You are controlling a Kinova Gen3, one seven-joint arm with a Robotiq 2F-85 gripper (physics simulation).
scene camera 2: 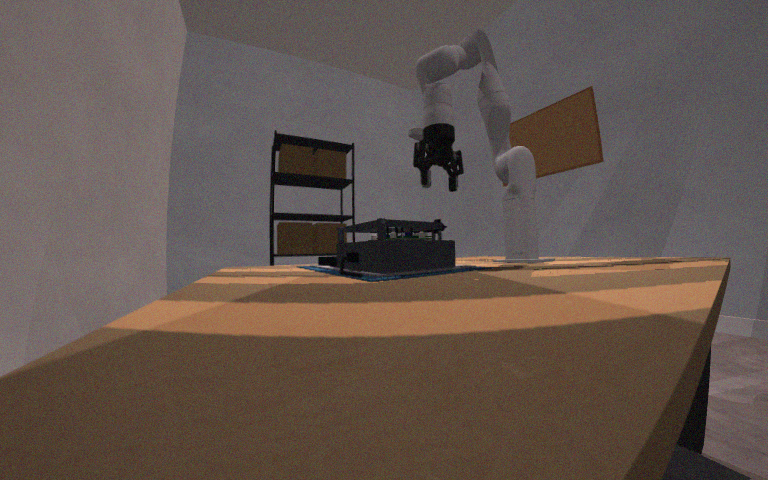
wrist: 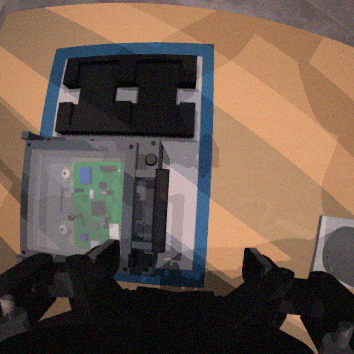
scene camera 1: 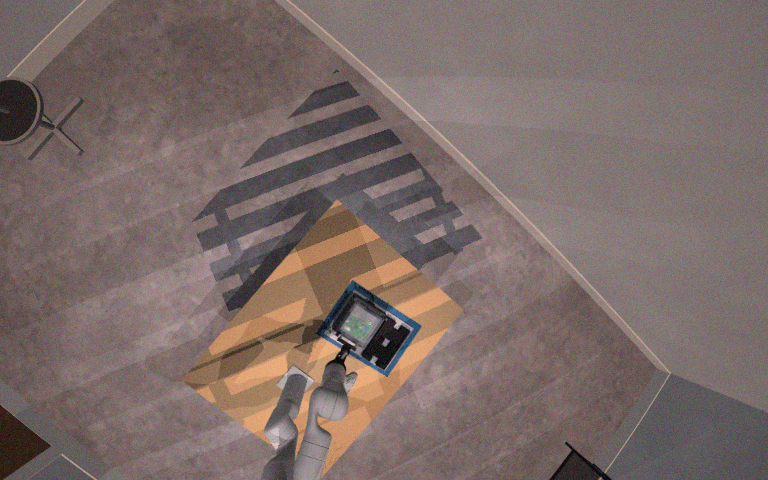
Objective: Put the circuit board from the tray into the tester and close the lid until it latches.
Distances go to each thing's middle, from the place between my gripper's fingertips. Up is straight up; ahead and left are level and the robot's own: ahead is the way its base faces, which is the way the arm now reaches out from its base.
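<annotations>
My hand: 100 mm above the tester lid (scene camera 1: 360,324), 110 mm short of it, 30 mm to the left of it.
</annotations>
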